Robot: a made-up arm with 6 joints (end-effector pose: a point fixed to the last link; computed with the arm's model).
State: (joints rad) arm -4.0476 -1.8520 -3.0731 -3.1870 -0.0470 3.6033
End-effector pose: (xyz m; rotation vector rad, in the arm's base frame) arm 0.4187 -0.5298 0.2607 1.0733 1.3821 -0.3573
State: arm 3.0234 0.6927 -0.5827 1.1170 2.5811 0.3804
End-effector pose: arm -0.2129 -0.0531 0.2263 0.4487 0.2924 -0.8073
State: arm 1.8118 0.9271 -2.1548 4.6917 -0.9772 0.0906
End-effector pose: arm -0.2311 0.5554 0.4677 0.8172 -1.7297 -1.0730
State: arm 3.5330 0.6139 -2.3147 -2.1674 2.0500 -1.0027
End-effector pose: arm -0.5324 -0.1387 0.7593 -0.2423 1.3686 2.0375
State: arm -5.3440 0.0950 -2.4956 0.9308 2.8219 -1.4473
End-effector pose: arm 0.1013 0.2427 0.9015 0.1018 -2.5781 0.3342
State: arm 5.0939 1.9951 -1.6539 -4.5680 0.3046 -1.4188
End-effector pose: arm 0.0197 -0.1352 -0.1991 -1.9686 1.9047 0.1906
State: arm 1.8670 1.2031 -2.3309 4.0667 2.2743 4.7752
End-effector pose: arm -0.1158 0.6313 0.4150 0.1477 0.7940 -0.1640
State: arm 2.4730 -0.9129 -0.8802 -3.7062 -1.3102 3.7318
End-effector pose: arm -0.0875 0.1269 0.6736 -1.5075 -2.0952 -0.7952
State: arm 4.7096 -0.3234 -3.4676 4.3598 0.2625 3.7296
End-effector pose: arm 0.0348 0.3626 0.9685 0.2099 -1.0664 -2.6324
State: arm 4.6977 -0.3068 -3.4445 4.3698 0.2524 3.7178
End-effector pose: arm 0.0398 0.3450 0.9815 0.2035 -1.0112 -2.6739
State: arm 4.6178 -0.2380 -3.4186 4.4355 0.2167 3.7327
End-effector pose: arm 0.0662 0.2912 1.0094 0.1199 -0.8605 -2.7449
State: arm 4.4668 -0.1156 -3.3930 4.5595 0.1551 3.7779
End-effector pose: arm 0.0947 0.1951 1.0430 0.0039 -0.6034 -2.8171
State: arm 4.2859 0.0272 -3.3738 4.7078 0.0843 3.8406
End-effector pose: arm 0.0940 0.0849 1.0652 -0.0548 -0.3156 -2.8487
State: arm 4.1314 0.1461 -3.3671 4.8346 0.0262 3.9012
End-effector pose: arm 0.0675 0.0036 1.0715 -0.0453 -0.1064 -2.8376
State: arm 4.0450 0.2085 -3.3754 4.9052 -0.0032 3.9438
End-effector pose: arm 0.0476 -0.0300 1.0701 -0.0303 -0.0216 -2.8138
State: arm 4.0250 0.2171 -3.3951 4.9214 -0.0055 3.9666
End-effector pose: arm 0.0493 -0.0281 1.0679 -0.0454 -0.0289 -2.7946
